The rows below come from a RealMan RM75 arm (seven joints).
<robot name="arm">
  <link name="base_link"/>
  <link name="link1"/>
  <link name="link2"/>
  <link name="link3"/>
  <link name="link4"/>
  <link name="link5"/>
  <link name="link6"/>
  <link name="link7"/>
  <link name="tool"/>
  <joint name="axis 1" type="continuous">
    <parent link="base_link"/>
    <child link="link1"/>
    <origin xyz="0 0 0.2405" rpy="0 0 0"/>
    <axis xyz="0 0 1"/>
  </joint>
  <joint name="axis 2" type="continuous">
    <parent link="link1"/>
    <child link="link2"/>
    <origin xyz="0 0 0" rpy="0 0 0"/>
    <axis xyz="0 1 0"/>
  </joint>
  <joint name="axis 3" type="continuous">
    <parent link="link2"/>
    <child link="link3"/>
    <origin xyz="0 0 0.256" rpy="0 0 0"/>
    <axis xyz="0 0 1"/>
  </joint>
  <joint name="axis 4" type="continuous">
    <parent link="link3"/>
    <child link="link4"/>
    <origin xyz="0 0 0" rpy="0 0 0"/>
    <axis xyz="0 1 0"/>
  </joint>
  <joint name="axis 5" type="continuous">
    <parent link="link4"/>
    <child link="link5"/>
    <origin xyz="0 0 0.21" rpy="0 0 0"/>
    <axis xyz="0 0 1"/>
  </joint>
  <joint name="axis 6" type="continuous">
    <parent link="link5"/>
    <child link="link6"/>
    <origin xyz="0 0 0" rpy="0 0 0"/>
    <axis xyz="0 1 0"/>
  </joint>
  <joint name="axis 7" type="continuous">
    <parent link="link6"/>
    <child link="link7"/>
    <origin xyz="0 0 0.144" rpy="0 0 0"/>
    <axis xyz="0 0 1"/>
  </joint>
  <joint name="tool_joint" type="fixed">
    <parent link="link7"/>
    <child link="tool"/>
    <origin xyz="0 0 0" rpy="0 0 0"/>
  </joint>
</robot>
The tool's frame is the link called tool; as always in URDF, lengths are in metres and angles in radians. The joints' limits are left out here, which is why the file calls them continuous.
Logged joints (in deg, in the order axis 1, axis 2, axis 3, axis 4, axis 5, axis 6, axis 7), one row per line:
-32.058 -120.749 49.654 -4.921 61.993 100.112 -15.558
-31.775 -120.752 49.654 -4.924 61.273 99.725 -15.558
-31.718 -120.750 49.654 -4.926 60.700 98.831 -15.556
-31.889 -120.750 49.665 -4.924 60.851 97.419 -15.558
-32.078 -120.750 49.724 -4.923 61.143 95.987 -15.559
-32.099 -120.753 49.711 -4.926 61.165 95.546 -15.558
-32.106 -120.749 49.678 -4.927 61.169 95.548 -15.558
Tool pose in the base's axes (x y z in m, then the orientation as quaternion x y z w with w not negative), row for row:
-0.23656 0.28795 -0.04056 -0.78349 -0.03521 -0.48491 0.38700
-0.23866 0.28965 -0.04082 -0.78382 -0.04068 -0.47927 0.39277
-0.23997 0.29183 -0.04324 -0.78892 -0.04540 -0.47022 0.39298
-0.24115 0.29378 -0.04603 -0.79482 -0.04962 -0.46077 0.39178
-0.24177 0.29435 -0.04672 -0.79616 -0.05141 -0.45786 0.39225
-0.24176 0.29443 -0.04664 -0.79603 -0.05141 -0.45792 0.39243
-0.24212 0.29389 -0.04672 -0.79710 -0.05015 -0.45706 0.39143
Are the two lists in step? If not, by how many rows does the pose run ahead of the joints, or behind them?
The pose runs 1 row ahead of the joints: the pose in row i belongs to the joints in row i + 1.
